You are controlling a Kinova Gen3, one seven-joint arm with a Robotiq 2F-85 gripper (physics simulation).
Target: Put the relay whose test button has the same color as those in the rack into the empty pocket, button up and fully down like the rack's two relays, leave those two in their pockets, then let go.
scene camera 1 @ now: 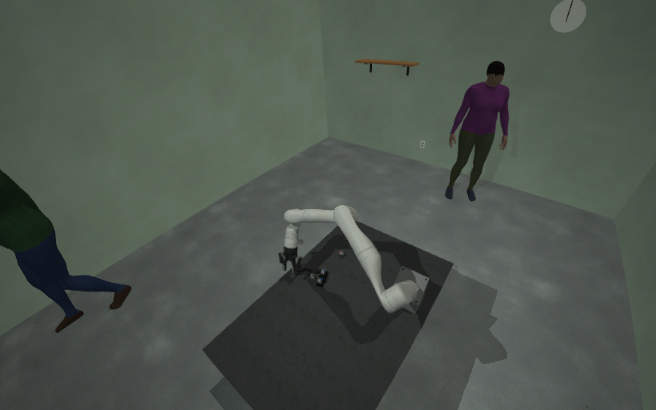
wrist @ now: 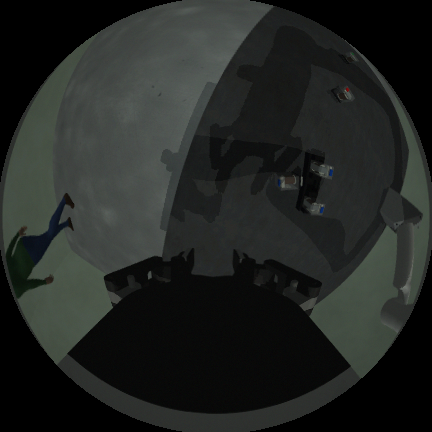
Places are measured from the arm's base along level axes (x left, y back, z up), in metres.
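Pixels of known places: gripper, fingertip midpoint: (scene camera 1: pixel 288 271) (wrist: pixel 213 256); arm's base, origin of the base link: (scene camera 1: pixel 409 288).
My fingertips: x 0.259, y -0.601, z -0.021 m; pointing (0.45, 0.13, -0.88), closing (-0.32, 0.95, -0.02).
Ahead of a thing's pixels: the offset from my fingertips to its top centre. Level surfaces: height alone.
The black rack {dx -0.122, dy +0.133, dz -0.080 m} (wrist: pixel 303 192) stands on the dark table, with one blue-button relay {dx -0.153, dy +0.122, dz -0.055 m} (wrist: pixel 322 170) in one end pocket and another blue-button relay {dx -0.092, dy +0.145, dz -0.055 m} (wrist: pixel 315 207) in the other end pocket. The middle pocket between them looks empty. A loose relay {dx -0.106, dy +0.085, dz -0.076 m} (wrist: pixel 288 182) with a blue button lies on its side beside the rack, apart from it or nearly touching; I cannot tell. A red-button relay {dx -0.330, dy +0.124, dz -0.060 m} (scene camera 1: pixel 341 254) (wrist: pixel 344 94) and a green-button relay (wrist: pixel 350 57) stand farther off. My gripper (scene camera 1: pixel 290 270) (wrist: pixel 213 256) is partly open and empty, above the table's edge, off to the side of the rack and the loose relay.
The dark table {dz -0.104 m} (scene camera 1: pixel 300 350) (wrist: pixel 240 220) bears the arm's base plate (scene camera 1: pixel 422 281). The arm's shadow falls across the table. One person (scene camera 1: pixel 482 110) stands near the back wall, another (scene camera 1: pixel 42 260) (wrist: pixel 37 247) at the left. A wall shelf (scene camera 1: pixel 387 63) hangs at the back.
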